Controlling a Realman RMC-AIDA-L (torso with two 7-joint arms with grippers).
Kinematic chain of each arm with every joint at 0, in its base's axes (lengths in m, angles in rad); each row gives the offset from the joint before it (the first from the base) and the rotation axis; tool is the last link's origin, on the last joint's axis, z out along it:
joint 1: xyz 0 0 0.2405 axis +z
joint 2: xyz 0 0 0 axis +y
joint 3: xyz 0 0 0.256 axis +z
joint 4: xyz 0 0 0 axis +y
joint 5: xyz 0 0 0.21 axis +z
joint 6: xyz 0 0 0 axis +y
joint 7: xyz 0 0 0.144 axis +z
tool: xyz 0 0 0
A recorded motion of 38 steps. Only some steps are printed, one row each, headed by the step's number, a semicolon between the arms.
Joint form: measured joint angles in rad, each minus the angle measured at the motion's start. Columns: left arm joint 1, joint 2, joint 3, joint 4, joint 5, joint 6, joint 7; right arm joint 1, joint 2, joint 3, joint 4, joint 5, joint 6, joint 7.
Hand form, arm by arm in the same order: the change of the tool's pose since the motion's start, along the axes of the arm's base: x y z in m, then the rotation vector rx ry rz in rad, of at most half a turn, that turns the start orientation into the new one. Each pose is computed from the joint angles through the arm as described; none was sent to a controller.
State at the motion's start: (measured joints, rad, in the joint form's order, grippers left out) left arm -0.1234 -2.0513 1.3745 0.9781 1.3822 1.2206 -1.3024; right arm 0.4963 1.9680 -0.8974 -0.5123 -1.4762 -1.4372 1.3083
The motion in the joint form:
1: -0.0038 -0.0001 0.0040 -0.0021 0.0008 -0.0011 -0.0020; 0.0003 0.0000 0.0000 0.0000 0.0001 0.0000 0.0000
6: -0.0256 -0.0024 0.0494 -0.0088 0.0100 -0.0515 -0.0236; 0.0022 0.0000 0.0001 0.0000 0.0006 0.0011 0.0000
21: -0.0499 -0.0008 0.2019 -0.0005 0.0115 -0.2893 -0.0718; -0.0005 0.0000 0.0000 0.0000 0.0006 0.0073 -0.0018
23: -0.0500 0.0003 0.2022 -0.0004 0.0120 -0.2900 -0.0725; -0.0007 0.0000 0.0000 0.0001 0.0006 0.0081 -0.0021
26: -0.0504 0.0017 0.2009 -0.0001 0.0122 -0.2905 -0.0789; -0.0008 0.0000 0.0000 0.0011 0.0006 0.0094 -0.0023
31: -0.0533 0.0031 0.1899 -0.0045 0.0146 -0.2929 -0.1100; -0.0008 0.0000 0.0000 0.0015 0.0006 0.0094 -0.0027
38: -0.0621 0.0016 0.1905 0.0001 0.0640 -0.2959 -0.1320; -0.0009 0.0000 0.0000 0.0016 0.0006 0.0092 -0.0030
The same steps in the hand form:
1: 0.0009 0.0005 -0.0012 -0.0050 0.0002 -0.0017; -0.0001 0.0001 0.0000 0.0001 0.0001 0.0003
6: 0.0056 0.0056 -0.0124 -0.0279 0.0217 0.0079; -0.0007 0.0007 0.0001 0.0010 0.0000 0.0013
21: 0.0076 0.0194 -0.0379 -0.0074 0.1233 0.0804; 0.0009 0.0006 0.0001 0.0048 -0.0038 -0.0049
23: 0.0073 0.0195 -0.0376 -0.0072 0.1248 0.0809; 0.0010 0.0007 0.0001 0.0053 -0.0042 -0.0056
26: 0.0069 0.0199 -0.0369 -0.0076 0.1229 0.0862; 0.0013 0.0007 -0.0001 0.0055 -0.0045 -0.0072
31: 0.0048 0.0219 -0.0345 -0.0095 0.1093 0.1178; 0.0014 0.0006 -0.0001 0.0055 -0.0046 -0.0073
38: 0.0046 0.0224 -0.0373 -0.0261 0.1429 0.1106; 0.0014 0.0006 -0.0001 0.0055 -0.0046 -0.0071

